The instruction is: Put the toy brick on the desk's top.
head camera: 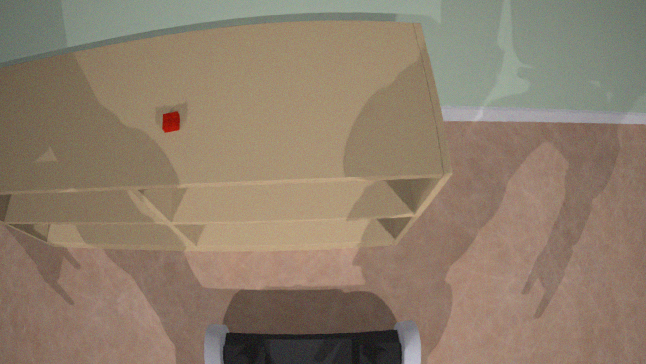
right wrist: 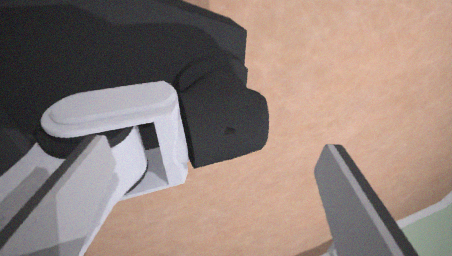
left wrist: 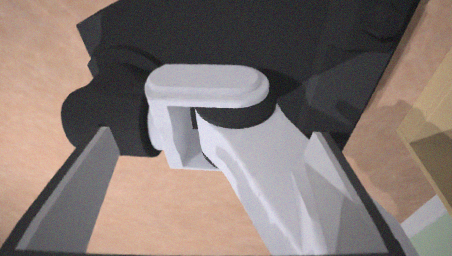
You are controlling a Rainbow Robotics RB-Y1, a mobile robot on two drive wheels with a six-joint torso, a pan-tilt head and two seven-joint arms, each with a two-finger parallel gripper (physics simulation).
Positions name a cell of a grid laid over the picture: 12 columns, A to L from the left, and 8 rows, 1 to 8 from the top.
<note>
I see my left gripper (left wrist: F5), my right gripper (right wrist: F5) and a tan shelf unit (head camera: F3).
</note>
